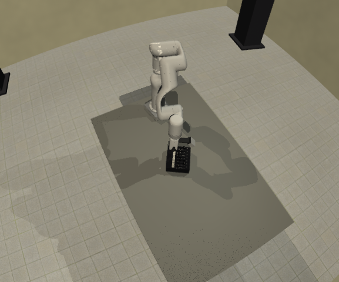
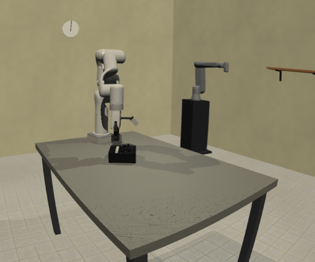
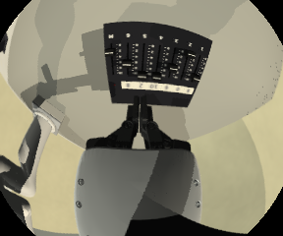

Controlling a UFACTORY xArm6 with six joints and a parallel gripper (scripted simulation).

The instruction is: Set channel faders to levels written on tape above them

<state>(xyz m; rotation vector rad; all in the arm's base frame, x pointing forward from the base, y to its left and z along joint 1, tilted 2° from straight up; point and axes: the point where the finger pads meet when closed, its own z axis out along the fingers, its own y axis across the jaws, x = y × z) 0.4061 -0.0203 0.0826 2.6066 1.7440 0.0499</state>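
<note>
The master fader cap is 2 cm behind my hand, 8 cm to the left of it and 5 cm below it.
</note>
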